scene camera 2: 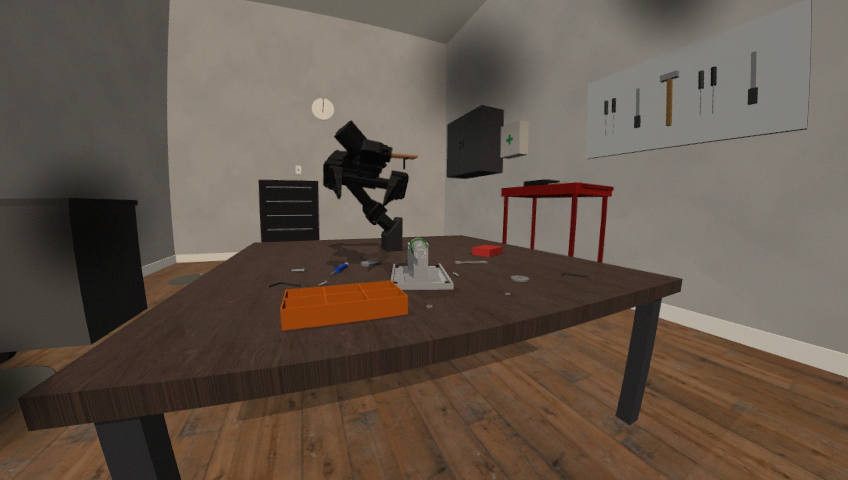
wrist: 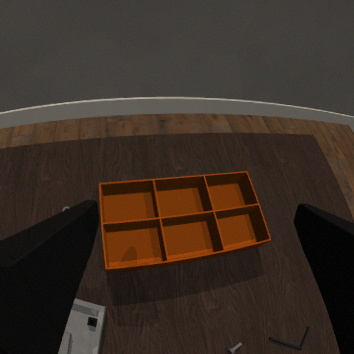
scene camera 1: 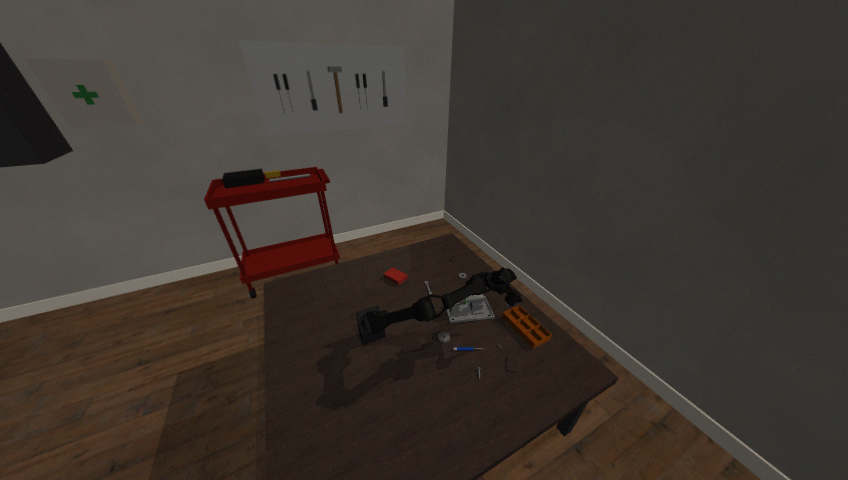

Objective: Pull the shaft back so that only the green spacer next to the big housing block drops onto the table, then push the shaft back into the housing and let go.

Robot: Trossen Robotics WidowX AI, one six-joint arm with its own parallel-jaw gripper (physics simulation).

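Frame: origin at the arm's base, x back, y right, z up, level; metres.
Where they show: gripper, fingertip midpoint: (scene camera 2: pixel 361 200) (wrist: pixel 202 213); arm's base, link origin: (scene camera 2: pixel 390 226) (scene camera 1: pixel 369 321).
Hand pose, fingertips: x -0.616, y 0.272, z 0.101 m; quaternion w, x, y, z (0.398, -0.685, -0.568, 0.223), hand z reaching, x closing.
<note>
Each offset is from my fingertips to the top centre of the thing.
The light grey base plate (scene camera 1: pixel 455 320) (scene camera 2: pixel 437 286) (wrist: pixel 99 325) lies on the table and bears the upright housing block (scene camera 2: pixel 418 268). A green ring @[dx +0.139, dy -0.194, dz -0.101 m] (scene camera 2: pixel 419 239) shows at the top of the assembly in scene camera 2, behind a pale round part; a small green bit also shows in scene camera 1. The shaft and the exact spacer layout are too small or hidden to tell. My gripper (scene camera 1: pixel 512 297) (scene camera 2: pixel 365 193) (wrist: pixel 202 213) is open and empty, high above the table, apart from the housing. In the wrist view the orange tray lies between the fingers, far below.
The orange six-compartment tray @[dx -0.059, dy +0.049, dz -0.170 m] (scene camera 1: pixel 527 325) (scene camera 2: pixel 345 312) (wrist: pixel 160 219) stands beside the base plate. A red block @[dx +0.335, dy -0.606, dz -0.175 m] (scene camera 1: pixel 395 275) (scene camera 2: pixel 486 250), a blue screwdriver @[dx +0.257, dy +0.013, dz -0.187 m] (scene camera 1: pixel 464 349) (scene camera 2: pixel 340 268), a wrench @[dx +0.210, dy -0.430, dz -0.197 m] (scene camera 2: pixel 471 262), a hex key @[dx +0.148, dy +0.160, dz -0.201 m] (wrist: pixel 286 343), a screw @[dx +0.127, dy +0.071, dz -0.192 m] (wrist: pixel 235 347) and grey discs lie on the table.
</note>
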